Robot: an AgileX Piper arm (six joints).
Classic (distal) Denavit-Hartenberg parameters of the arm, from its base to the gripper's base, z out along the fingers. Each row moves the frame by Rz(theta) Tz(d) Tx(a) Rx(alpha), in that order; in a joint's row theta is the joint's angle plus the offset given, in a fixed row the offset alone. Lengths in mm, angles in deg.
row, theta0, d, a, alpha
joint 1, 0, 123, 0, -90
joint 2, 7.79, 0, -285.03, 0
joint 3, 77.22, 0, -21.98, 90
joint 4, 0, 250.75, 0, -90
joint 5, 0, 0, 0, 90
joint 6, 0, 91, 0, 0
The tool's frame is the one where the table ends.
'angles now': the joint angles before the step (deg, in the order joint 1, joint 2, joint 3, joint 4, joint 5, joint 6). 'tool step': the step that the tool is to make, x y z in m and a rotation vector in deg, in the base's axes. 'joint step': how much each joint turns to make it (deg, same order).
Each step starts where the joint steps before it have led.
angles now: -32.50 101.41 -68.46 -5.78 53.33 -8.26
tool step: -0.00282 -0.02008 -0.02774 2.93 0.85 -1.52
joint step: -3.61 4.67 0.00 2.65 -2.52 -3.29
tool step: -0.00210 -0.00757 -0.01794 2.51 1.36 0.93
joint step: -1.56 2.93 0.00 1.82 -0.44 -3.52
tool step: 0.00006 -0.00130 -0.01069 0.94 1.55 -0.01
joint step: -0.11 1.74 -0.01 -0.26 0.07 0.05
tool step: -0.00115 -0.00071 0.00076 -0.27 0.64 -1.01
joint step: -0.04 -0.06 -0.10 -0.81 0.54 1.45
